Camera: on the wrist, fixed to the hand. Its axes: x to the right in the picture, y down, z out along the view.
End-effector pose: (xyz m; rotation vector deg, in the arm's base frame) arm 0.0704 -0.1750 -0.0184 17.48 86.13 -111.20
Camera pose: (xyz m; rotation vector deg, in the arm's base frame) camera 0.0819 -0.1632 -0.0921 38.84 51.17 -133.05
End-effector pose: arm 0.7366 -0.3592 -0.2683 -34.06 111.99 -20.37
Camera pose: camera 0.6825 -0.3224 -0.3060 -7.33 102.96 -51.71
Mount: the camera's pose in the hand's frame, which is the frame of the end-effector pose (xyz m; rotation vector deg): 0.0276 0.0627 -0.0317 34.98 4.19 3.33
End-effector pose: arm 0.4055 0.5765 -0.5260 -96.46 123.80 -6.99
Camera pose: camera 0.3315 0.5620 -0.5231 -72.96 111.23 -43.11
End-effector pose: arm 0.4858 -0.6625 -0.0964 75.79 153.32 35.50
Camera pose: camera 0.5070 -0.6170 -0.0400 -74.30 -147.99 8.87
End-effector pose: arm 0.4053 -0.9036 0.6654 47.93 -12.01 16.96
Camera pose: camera 0.4121 -0.8352 0.6966 81.46 -4.12 26.05
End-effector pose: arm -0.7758 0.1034 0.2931 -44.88 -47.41 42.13
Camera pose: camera -0.7518 0.1478 0.2370 -16.19 -27.00 54.01
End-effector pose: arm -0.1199 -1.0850 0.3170 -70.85 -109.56 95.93
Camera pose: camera -0.0885 -1.0471 0.2598 -61.96 -67.80 114.38
